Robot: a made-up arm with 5 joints. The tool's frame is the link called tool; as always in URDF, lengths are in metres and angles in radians. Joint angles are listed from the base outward.
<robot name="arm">
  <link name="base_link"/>
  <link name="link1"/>
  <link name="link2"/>
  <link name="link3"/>
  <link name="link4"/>
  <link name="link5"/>
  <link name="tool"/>
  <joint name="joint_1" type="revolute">
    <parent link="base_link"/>
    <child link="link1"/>
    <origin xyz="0 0 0.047" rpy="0 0 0"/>
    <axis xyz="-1 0 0"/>
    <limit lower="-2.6" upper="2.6"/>
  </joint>
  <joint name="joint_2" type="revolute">
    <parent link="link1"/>
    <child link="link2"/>
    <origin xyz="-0.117 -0.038 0.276" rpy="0 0 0"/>
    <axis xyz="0 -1 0"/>
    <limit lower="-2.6" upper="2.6"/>
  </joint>
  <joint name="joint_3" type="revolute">
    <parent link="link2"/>
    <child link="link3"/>
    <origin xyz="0.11 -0.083 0.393" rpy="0 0 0"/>
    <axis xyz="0 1 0"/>
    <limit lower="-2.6" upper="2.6"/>
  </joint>
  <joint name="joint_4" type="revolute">
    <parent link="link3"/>
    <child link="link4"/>
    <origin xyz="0.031 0.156 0.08" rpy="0 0 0"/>
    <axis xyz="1 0 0"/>
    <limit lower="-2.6" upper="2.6"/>
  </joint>
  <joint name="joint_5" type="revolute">
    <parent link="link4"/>
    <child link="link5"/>
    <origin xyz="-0.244 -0.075 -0.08" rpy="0 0 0"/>
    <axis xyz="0 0 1"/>
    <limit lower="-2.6" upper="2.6"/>
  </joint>
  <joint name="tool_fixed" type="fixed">
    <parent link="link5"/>
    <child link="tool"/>
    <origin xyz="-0.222 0.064 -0.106" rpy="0 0 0"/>
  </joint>
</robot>
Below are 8 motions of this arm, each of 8 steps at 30 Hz.
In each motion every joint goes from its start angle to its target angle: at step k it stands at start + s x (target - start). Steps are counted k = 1, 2, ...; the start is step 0. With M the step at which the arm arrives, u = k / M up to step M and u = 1 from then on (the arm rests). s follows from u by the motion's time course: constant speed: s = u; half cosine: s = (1 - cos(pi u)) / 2; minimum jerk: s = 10 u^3 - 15 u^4 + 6 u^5.
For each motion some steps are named. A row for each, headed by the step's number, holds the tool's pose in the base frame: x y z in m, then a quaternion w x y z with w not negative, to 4 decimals.
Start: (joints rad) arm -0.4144 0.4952 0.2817 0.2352 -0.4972
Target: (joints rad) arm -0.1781 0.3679 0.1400 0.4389 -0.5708
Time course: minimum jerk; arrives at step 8
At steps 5, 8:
5: -0.5168 0.0567 0.6209 0.9120 0.3247 -0.0241 -0.2495
8: -0.5010 0.1020 0.6288 0.9125 0.3212 -0.0232 -0.2523

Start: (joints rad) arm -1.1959 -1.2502 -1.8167 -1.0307 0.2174
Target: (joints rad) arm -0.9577 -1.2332 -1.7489 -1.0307 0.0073
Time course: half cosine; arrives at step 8
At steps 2, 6, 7, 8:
2: -0.1009 -0.1403 -0.0577 0.9778 0.0506 -0.1314 -0.1549
6: -0.0890 -0.1437 -0.0199 0.9698 -0.0210 -0.1368 -0.2008
7: -0.0869 -0.1437 -0.0141 0.9678 -0.0320 -0.1383 -0.2078
8: -0.0862 -0.1436 -0.0121 0.9671 -0.0358 -0.1389 -0.2102

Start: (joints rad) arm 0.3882 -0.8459 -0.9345 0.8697 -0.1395
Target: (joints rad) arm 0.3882 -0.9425 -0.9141 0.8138 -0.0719
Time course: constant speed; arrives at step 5
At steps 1, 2, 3, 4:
1: -0.1689 0.3204 0.3377 0.9712 0.2341 -0.0118 -0.0422
2: -0.1679 0.3170 0.3378 0.9727 0.2281 -0.0042 -0.0426
3: -0.1670 0.3136 0.3380 0.9740 0.2222 0.0035 -0.0429
4: -0.1661 0.3102 0.3382 0.9753 0.2164 0.0113 -0.0431

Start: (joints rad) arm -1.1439 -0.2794 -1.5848 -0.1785 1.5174
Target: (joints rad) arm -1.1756 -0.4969 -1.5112 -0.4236 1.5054
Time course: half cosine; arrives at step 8
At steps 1, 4, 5, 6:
1: 0.0673 -0.4200 -0.0786 0.7704 -0.0592 -0.5967 0.2165
4: 0.0276 -0.4204 -0.0968 0.8043 -0.0265 -0.5359 0.2555
5: 0.0116 -0.4230 -0.1019 0.8159 -0.0145 -0.5097 0.2727
6: -0.0015 -0.4264 -0.1051 0.8246 -0.0051 -0.4871 0.2878

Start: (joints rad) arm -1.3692 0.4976 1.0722 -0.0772 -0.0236
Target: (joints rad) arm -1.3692 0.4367 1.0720 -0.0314 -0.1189
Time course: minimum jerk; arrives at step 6
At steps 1, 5, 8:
1: -0.6275 -0.8023 0.2272 0.7675 0.5748 0.2211 0.1777
5: -0.5909 -0.8192 0.2583 0.7563 0.5740 0.2715 0.1574
8: -0.5894 -0.8198 0.2595 0.7559 0.5739 0.2734 0.1566

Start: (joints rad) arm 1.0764 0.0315 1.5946 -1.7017 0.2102
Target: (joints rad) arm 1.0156 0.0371 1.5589 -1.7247 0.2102
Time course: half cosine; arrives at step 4
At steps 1, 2, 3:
1: 0.1372 0.9111 0.7102 0.1068 -0.6260 0.7366 0.2326
2: 0.1314 0.8992 0.7302 0.1116 -0.6310 0.7288 0.2413
3: 0.1254 0.8867 0.7501 0.1164 -0.6359 0.7209 0.2498

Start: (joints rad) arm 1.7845 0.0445 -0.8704 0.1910 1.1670
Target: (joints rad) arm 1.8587 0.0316 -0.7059 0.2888 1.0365
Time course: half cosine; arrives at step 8
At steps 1, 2, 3, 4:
1: -0.1264 0.3277 0.1567 0.3239 -0.6688 0.1517 0.6517
2: -0.1333 0.3264 0.1499 0.3344 -0.6673 0.1550 0.6472
3: -0.1437 0.3247 0.1396 0.3501 -0.6652 0.1597 0.6399
4: -0.1564 0.3230 0.1273 0.3686 -0.6629 0.1650 0.6305

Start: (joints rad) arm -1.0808 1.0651 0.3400 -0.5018 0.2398
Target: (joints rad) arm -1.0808 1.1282 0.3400 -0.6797 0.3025
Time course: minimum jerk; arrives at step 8
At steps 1, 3, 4, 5, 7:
1: -0.7059 -0.2554 0.0557 0.9202 0.2337 -0.2794 -0.1435
3: -0.7111 -0.2569 0.0462 0.9258 0.2102 -0.2778 -0.1467
4: -0.7160 -0.2582 0.0385 0.9303 0.1899 -0.2759 -0.1496
5: -0.7212 -0.2595 0.0311 0.9345 0.1696 -0.2734 -0.1526
7: -0.7275 -0.2608 0.0232 0.9388 0.1464 -0.2697 -0.1561

